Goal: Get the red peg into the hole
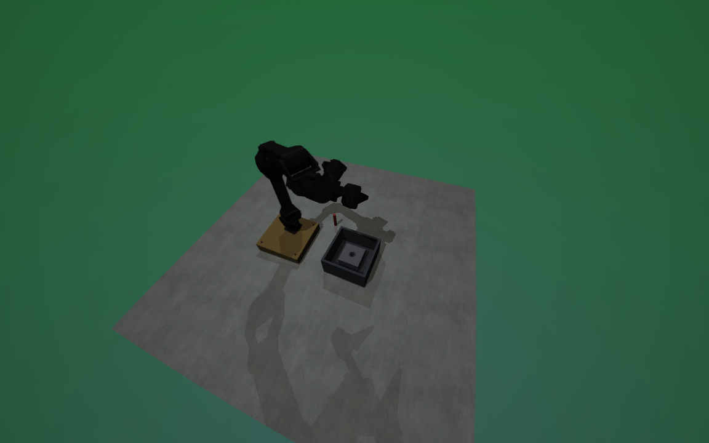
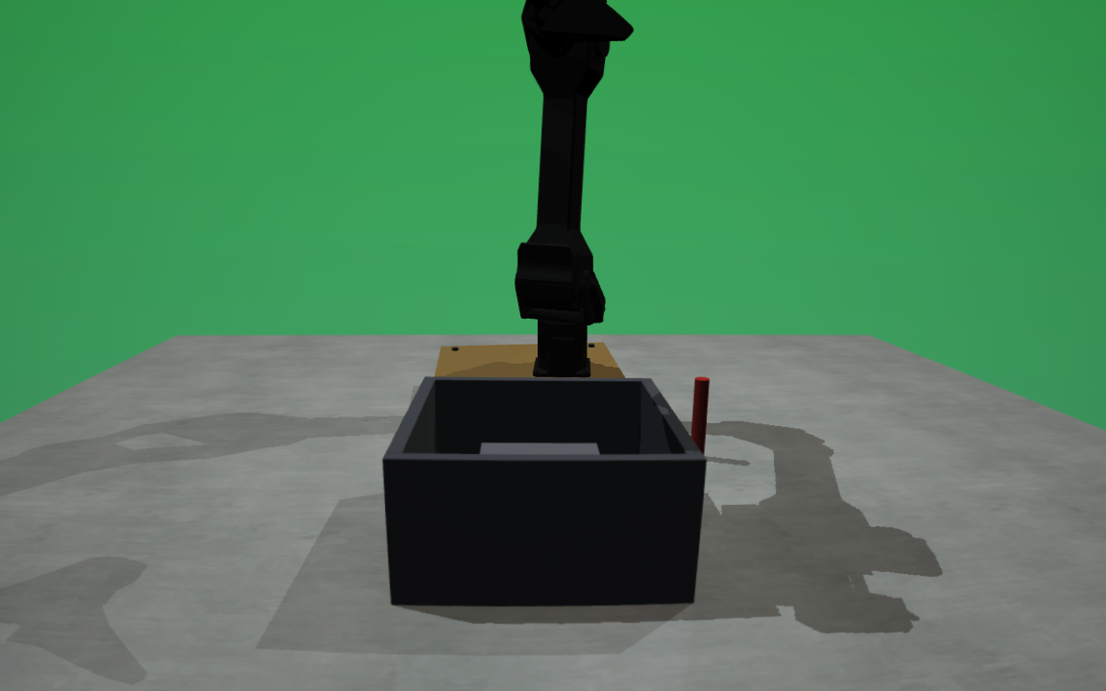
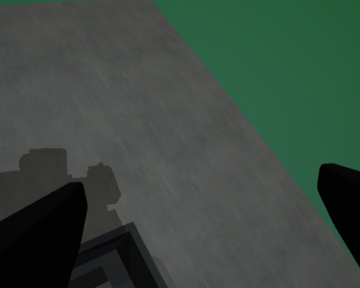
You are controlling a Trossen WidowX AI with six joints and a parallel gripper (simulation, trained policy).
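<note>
My gripper tip is now 19 cm past the red peg, 10 cm to the right of it and 34 cm above it. Round my gripper tip: grey plate 1 cm behind, 4 cm to the right, 33 cm below; dark box 1 cm behind, 4 cm to the right, 35 cm below.
</note>
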